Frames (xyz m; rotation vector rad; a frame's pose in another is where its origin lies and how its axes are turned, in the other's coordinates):
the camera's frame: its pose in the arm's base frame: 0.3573 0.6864 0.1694 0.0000 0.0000 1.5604
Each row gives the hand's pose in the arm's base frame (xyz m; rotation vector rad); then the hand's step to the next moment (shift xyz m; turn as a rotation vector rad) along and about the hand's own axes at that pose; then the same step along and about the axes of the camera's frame.
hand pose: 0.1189 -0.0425 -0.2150 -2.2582 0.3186 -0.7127
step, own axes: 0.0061 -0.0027 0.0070 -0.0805 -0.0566 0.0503
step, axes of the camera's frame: 0.0034 -0.0090 0.0003 0.1022 0.0368 -0.0205
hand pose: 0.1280 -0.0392 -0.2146 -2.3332 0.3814 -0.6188
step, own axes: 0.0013 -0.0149 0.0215 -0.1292 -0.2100 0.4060
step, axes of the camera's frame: 0.0221 -0.0137 -0.0034 0.4289 -0.1217 -0.1639
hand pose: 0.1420 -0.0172 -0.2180 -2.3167 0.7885 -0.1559
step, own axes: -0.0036 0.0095 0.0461 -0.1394 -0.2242 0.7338
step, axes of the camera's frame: 0.0226 -0.0065 -0.0409 0.6293 -0.2204 -0.4044
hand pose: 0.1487 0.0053 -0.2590 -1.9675 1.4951 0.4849
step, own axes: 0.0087 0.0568 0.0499 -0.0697 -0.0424 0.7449
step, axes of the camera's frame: 0.0164 0.0480 -0.0567 0.5529 -0.0693 -0.5010
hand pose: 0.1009 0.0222 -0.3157 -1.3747 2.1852 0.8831
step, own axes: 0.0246 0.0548 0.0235 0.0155 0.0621 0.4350
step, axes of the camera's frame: 0.0171 0.0600 -0.0163 0.3128 0.0620 -0.3027
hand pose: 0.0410 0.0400 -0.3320 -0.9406 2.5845 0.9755
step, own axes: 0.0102 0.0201 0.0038 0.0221 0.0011 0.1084
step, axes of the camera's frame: 0.0088 0.0208 0.0033 0.0607 0.0202 -0.0903
